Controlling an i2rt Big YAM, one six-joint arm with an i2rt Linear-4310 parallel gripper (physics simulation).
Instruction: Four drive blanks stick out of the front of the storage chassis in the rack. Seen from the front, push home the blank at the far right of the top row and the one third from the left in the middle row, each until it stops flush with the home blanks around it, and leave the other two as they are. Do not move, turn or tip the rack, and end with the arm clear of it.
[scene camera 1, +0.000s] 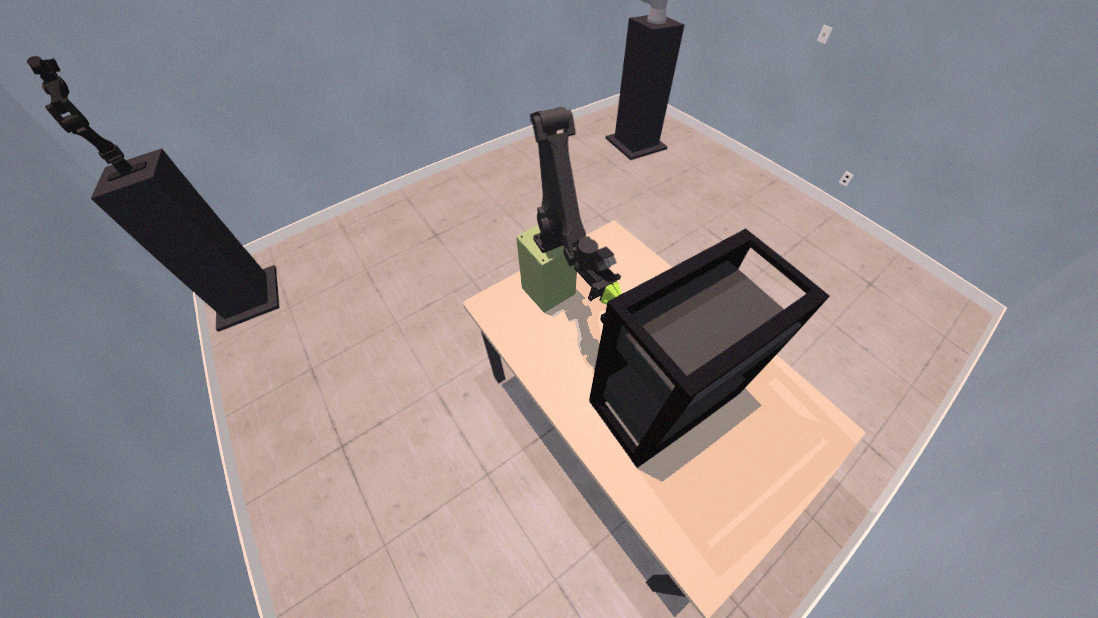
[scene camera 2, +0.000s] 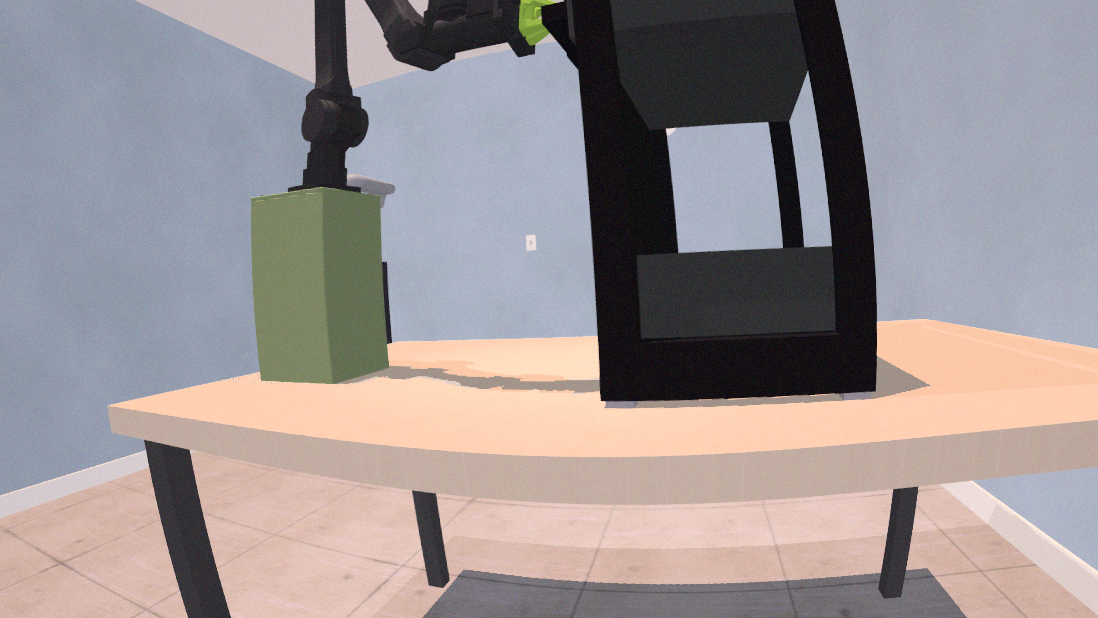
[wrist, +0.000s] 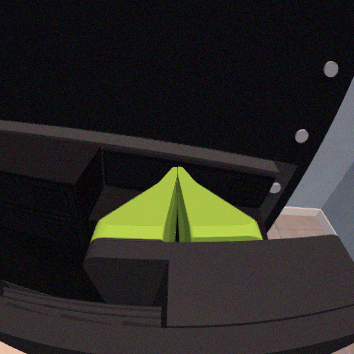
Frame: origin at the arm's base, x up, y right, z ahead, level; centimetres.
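Seen in the pictures: gripper, between the fingertips: (wrist: 176, 175); arm's base, origin of its link: (scene camera 1: 551, 240) (scene camera 2: 324, 196).
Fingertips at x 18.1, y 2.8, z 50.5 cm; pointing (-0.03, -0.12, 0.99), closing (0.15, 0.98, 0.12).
Note:
Offsets run from my fingertips to a thing's top centre. Level surfaces: height alone.
The black rack (scene camera 1: 604, 356) (scene camera 2: 620, 230) stands upright on the table. My gripper (scene camera 1: 612, 293) (scene camera 2: 544, 21) (wrist: 176, 175) is shut, with nothing between its lime-green fingers, and is at the front side of the rack. In the wrist view the storage chassis (wrist: 150, 144) shows a grey upper lip above dark drive fronts. A blank {dx +1.1, dy -10.4, dz +1.9 cm} (wrist: 45, 155) sticks out left of the fingers, its top and right side visible. The dark front behind and right of the fingertips (wrist: 240, 187) sits deeper. Contact is too dark to tell. The fingers and gripper body hide much of the lower rows.
The arm stands on a green pedestal (scene camera 1: 547, 284) (scene camera 2: 318, 291) on the wooden table {dx -49.8 cm} (scene camera 1: 537, 345) (scene camera 2: 461, 429). A black panel (wrist: 150, 60) rises above the chassis, with round pale screws {dx +8.4, dy +7.3, dz +2.2 cm} (wrist: 330, 69) down its right edge. Two dark columns (scene camera 1: 180, 245) (scene camera 1: 649, 84) stand away on the floor.

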